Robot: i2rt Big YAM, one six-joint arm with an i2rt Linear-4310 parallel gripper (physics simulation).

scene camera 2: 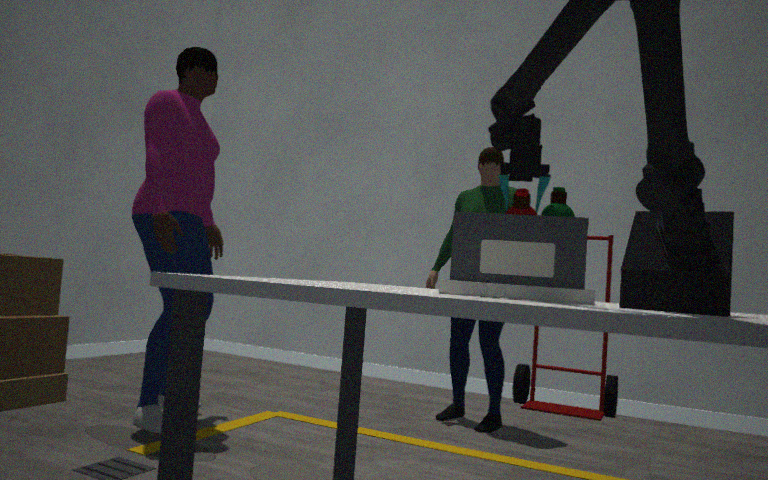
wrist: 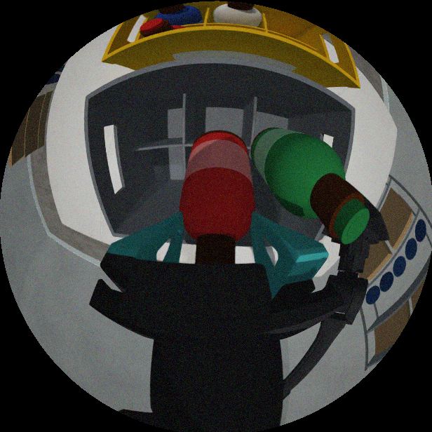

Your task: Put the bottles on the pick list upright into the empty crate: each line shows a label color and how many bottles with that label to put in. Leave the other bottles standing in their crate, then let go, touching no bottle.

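Places are measured from the arm's base along level axes (x back, y left, z down), in millimetres.
Where they show: gripper, between the fingertips: point(scene camera 2: 521, 212); arm's base, origin of its link: point(scene camera 2: 684, 240).
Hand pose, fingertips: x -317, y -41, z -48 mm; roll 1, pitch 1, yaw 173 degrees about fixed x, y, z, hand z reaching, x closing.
Each offset is from my fingertips to the top centre of the thing. "pt": to the spot under its first point. Level surfaces: height alone.
A red bottle @[dz -48, dx +0, dy -1 mm] point(scene camera 2: 521, 210) point(wrist: 217, 200) stands upright in the grey crate @[pt dz +100, dx -107, dy +56 mm] point(scene camera 2: 464, 254) point(wrist: 145, 87). My gripper point(scene camera 2: 522, 211) point(wrist: 216, 217) points down over this crate, its teal fingers against both sides of the red bottle's upper body, shut on it. A green bottle @[dz -64, dx +73, dy -52 mm] point(scene camera 2: 558, 210) point(wrist: 305, 170) stands upright in the crate to the right of the red one, close to the right finger. The yellow crate point(wrist: 225, 46) holds a blue bottle point(wrist: 180, 17), a white bottle point(wrist: 237, 17) and a red-capped bottle point(wrist: 154, 27). The bottles' bases are hidden, and no pick list can be read.
The grey crate stands on the white table @[dz +186 mm] point(scene camera 2: 339, 288) point(wrist: 67, 150), with the yellow crate beyond it in the wrist view. The arm's base point(scene camera 2: 673, 283) stands at the right. Two people point(scene camera 2: 178, 147) point(scene camera 2: 470, 203) and a red hand truck point(scene camera 2: 608, 266) are behind the table.
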